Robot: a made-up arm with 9 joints. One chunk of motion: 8 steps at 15 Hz.
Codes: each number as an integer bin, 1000 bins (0 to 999) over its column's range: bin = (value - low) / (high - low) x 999, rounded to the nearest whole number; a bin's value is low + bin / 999 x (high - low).
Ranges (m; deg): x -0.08..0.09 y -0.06..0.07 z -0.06..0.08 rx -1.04..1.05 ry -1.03..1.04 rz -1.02..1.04
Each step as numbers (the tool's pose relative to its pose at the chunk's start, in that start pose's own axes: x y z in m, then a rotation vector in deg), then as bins.
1 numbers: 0.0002 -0.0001 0.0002 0.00 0.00 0.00
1 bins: 471 460 430 497 497 495
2 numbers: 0.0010 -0.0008 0.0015 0.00 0.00 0.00
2 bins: 476 455 439 497 497 495
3 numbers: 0.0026 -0.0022 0.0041 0.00 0.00 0.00
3 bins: 485 444 457 497 497 495
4 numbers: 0.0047 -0.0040 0.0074 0.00 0.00 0.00
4 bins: 498 430 481 497 497 495
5 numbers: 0.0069 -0.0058 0.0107 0.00 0.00 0.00
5 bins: 511 417 504 497 497 495
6 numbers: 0.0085 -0.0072 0.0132 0.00 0.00 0.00
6 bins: 520 406 522 497 497 495
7 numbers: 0.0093 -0.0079 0.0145 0.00 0.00 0.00
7 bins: 525 400 532 497 497 495
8 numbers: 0.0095 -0.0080 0.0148 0.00 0.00 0.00
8 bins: 526 400 534 497 497 495
